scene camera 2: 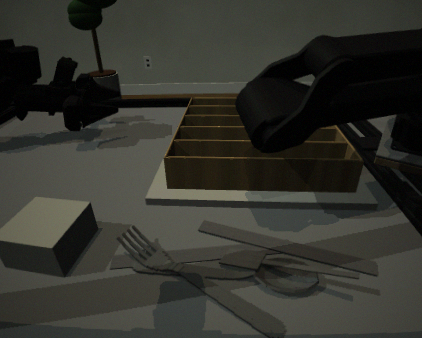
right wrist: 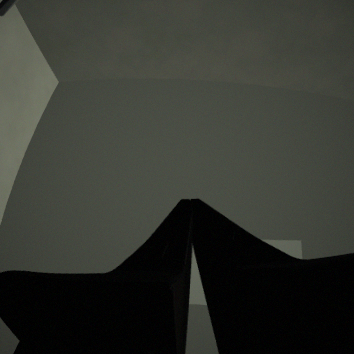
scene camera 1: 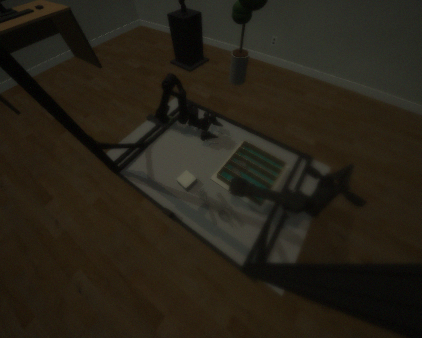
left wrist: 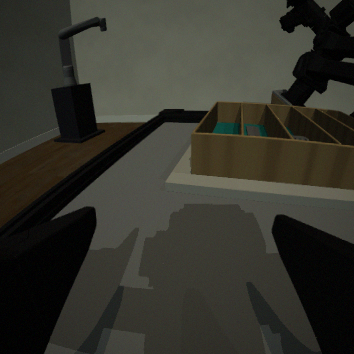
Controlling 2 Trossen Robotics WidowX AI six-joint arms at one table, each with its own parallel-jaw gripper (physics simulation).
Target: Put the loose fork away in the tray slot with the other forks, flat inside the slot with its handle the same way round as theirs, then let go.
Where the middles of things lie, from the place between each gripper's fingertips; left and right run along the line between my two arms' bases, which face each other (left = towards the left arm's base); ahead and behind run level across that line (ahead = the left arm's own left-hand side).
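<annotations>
My left hand is 40 mm above the wooden tray (scene camera 2: 210,150), and it is also 90 mm past the tray and 300 mm to the left of it.
My right hand, I find, is 36 cm above the tray, 1 cm past it and 29 cm to the right of it.
</annotations>
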